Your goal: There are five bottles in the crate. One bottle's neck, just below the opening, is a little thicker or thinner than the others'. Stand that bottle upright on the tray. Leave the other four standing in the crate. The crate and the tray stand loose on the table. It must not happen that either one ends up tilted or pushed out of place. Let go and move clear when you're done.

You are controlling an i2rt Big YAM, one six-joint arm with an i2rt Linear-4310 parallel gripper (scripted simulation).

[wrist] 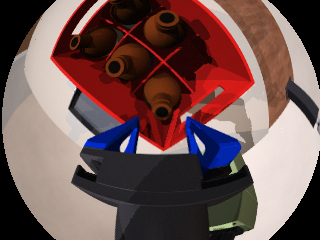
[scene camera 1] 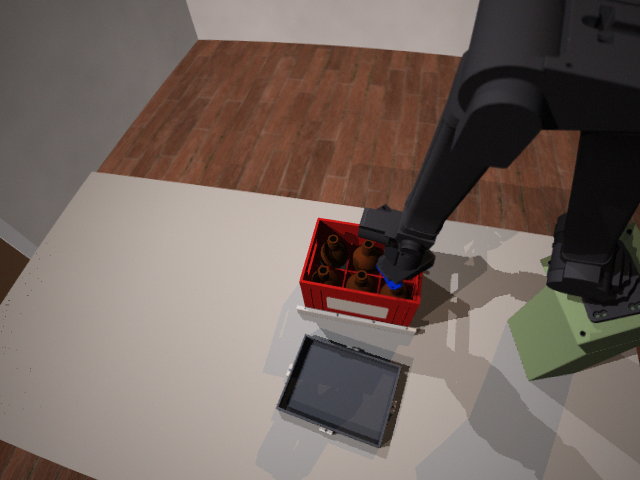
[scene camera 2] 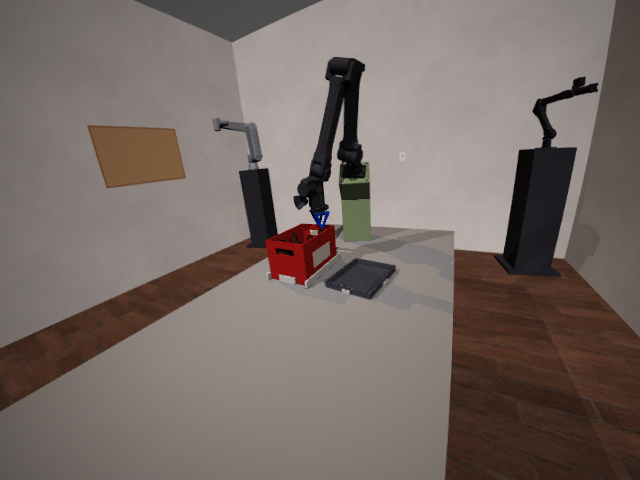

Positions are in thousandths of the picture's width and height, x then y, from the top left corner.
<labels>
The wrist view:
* gripper: 508,502
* dark tray: 295,494
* crate: 667,248
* brown bottle: 311,173
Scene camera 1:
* gripper: 626,584
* dark tray: 518,805
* crate: 584,639
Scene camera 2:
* dark tray: 568,580
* crate: 484,536
</labels>
